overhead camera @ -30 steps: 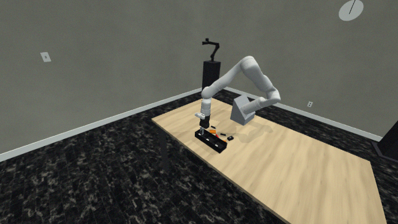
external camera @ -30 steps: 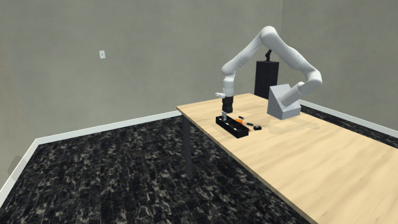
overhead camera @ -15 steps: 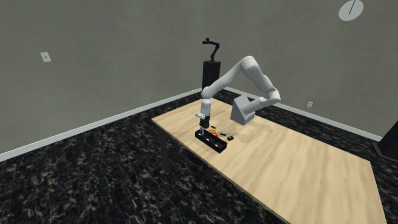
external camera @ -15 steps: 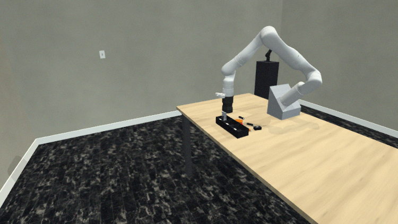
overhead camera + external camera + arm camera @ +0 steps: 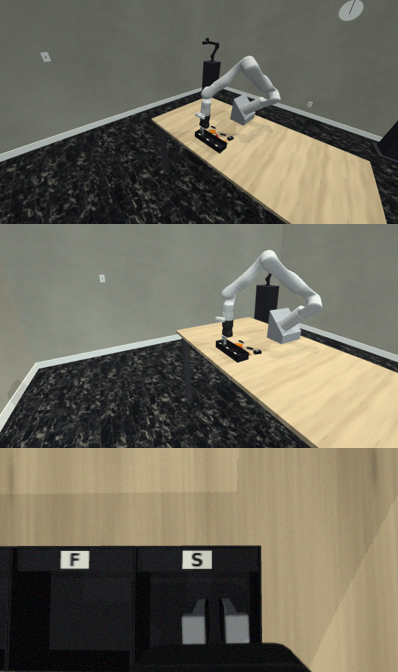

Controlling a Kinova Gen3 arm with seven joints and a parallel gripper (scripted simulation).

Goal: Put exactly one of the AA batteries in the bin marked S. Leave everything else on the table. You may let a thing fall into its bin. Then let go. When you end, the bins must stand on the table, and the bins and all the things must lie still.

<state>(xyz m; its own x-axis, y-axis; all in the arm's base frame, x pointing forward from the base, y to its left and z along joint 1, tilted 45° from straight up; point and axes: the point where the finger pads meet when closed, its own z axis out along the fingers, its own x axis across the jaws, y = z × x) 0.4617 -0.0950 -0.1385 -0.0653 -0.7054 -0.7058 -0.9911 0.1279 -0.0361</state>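
Right now the black bin marked S is 2 cm ahead of my hand, 9 cm to the left of it and 1 cm below it. The rest, counted from my hand: black AA battery 15 cm behind, 1 cm to the left, 3 cm below; red AA battery 7 cm behind, 11 cm to the left, 3 cm below; orange block 10 cm behind, 4 cm to the left, 3 cm below.
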